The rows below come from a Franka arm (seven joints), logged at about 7 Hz.
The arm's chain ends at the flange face. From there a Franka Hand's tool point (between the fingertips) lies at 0.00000 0.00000 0.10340 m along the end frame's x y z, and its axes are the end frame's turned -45 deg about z.
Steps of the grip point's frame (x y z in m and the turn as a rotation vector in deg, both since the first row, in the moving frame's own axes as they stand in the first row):
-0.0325 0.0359 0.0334 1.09 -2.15 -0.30
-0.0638 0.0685 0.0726 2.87 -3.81 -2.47
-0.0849 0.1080 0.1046 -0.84 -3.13 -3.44
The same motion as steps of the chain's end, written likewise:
0.0065 0.0470 0.0335 -0.75 -2.29 -0.30
0.0118 0.0922 0.0730 -0.66 -4.72 -2.47
0.0191 0.1313 0.1048 -2.81 -1.62 -3.44

